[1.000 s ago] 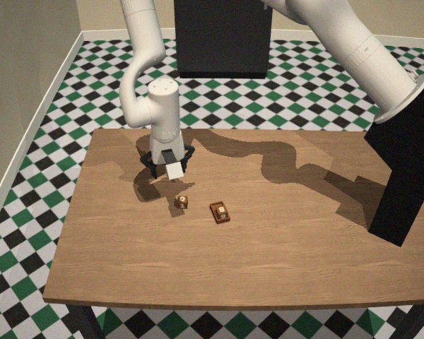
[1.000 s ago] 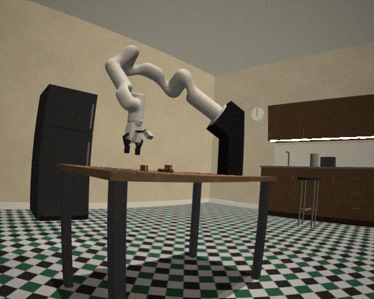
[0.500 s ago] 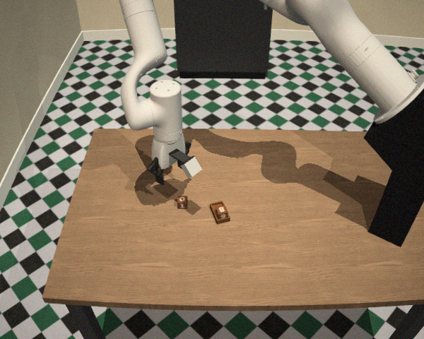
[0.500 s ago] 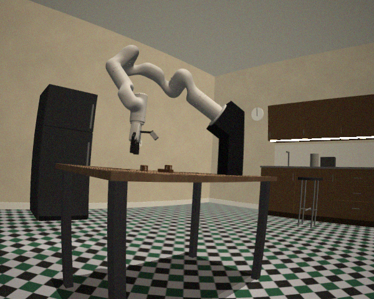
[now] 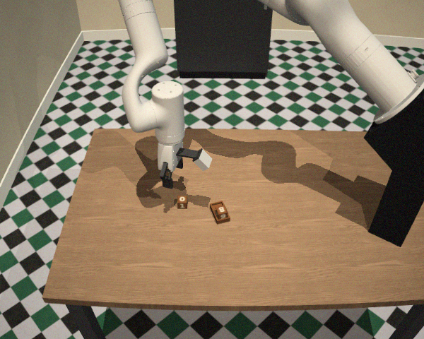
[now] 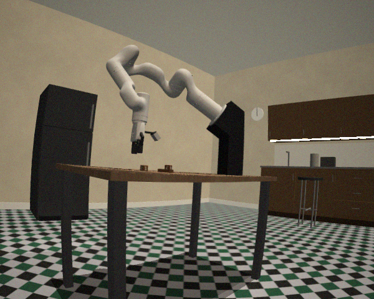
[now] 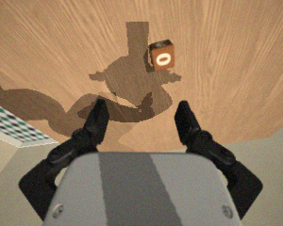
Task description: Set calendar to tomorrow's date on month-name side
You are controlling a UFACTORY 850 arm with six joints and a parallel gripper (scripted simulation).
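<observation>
The brown calendar cube is 8 cm below my hand, 4 cm to the left of it and 3 cm behind it.
</observation>
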